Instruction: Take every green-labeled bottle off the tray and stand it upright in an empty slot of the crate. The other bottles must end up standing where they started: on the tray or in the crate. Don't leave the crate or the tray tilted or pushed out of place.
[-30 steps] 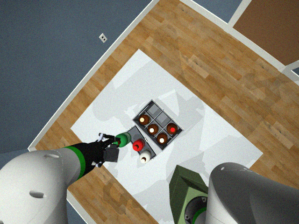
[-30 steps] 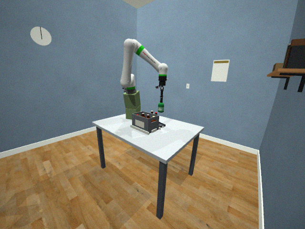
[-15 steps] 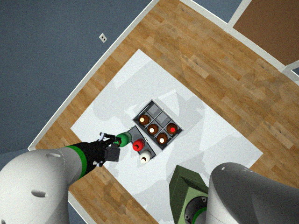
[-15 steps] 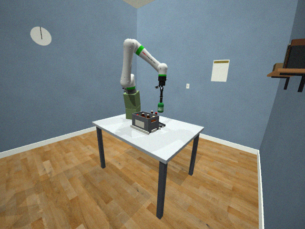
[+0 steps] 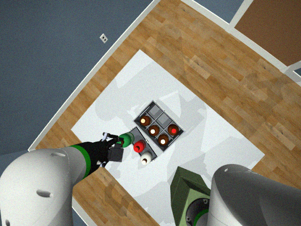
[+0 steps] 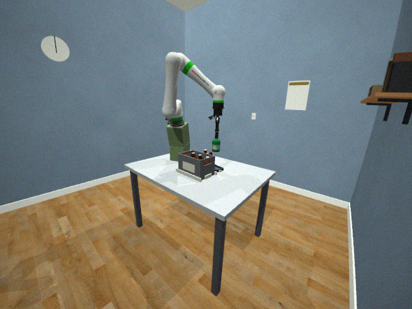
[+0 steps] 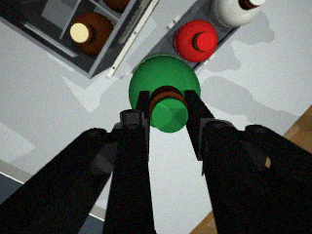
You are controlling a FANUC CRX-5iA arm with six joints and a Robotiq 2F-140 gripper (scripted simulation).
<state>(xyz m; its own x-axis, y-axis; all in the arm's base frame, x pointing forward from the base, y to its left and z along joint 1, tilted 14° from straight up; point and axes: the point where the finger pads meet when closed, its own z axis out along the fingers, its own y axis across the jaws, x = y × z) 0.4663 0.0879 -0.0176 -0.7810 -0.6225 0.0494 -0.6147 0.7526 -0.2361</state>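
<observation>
Now: the green-labeled bottle 80 mm below my hand. From my hand the other things lie so: white bottle: 260 mm below, 170 mm behind, 40 mm to the left; red-labeled bottle: 260 mm below, 80 mm behind, 20 mm to the left; crate: 260 mm below, 180 mm to the right, 70 mm behind.
</observation>
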